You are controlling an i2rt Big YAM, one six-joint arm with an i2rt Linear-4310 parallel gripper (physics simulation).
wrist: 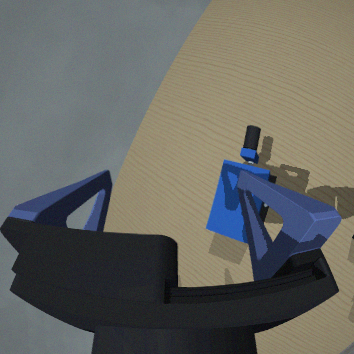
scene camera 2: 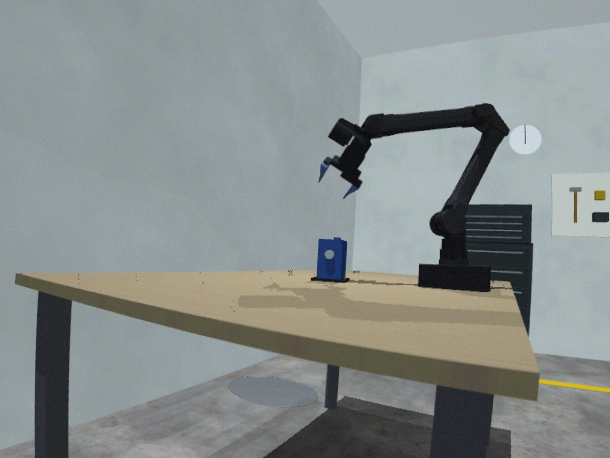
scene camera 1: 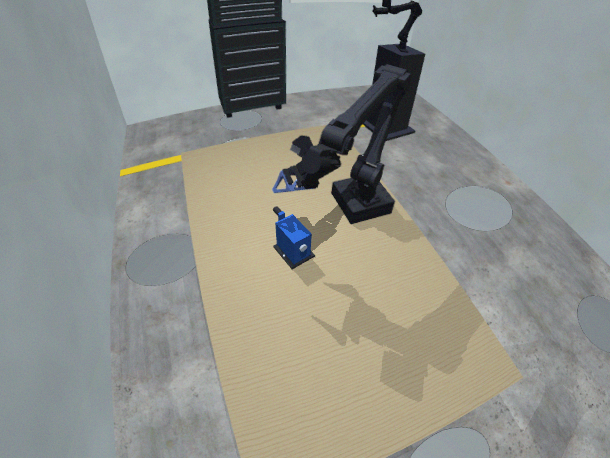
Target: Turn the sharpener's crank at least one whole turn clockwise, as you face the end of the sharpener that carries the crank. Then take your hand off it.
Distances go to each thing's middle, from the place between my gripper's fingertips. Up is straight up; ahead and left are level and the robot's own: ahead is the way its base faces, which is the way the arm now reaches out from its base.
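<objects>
The blue sharpener [scene camera 1: 293, 239] is 1 cm to the left of my hand and 3 cm behind it, and it's 22 cm below it.
</objects>
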